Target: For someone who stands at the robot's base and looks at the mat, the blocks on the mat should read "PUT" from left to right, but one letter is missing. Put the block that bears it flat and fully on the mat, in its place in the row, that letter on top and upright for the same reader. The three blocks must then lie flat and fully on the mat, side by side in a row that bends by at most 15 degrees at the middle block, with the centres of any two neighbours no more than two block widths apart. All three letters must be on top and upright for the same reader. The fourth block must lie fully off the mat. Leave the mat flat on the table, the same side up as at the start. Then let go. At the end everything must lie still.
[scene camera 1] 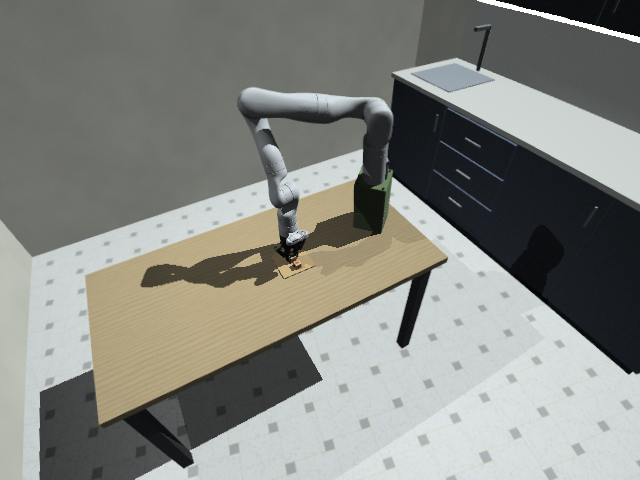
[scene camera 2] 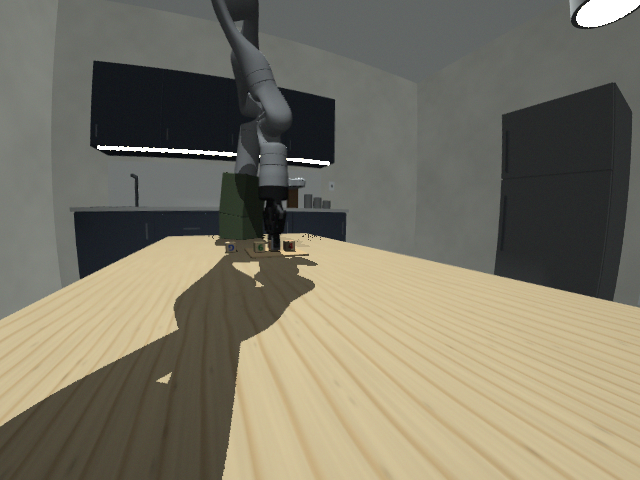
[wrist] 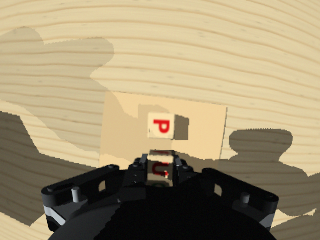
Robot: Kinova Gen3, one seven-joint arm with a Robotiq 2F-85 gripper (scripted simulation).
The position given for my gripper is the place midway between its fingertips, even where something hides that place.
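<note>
Visible: my gripper [scene camera 2: 273,248] [wrist: 160,162]; also a mat [wrist: 199,126].
</note>
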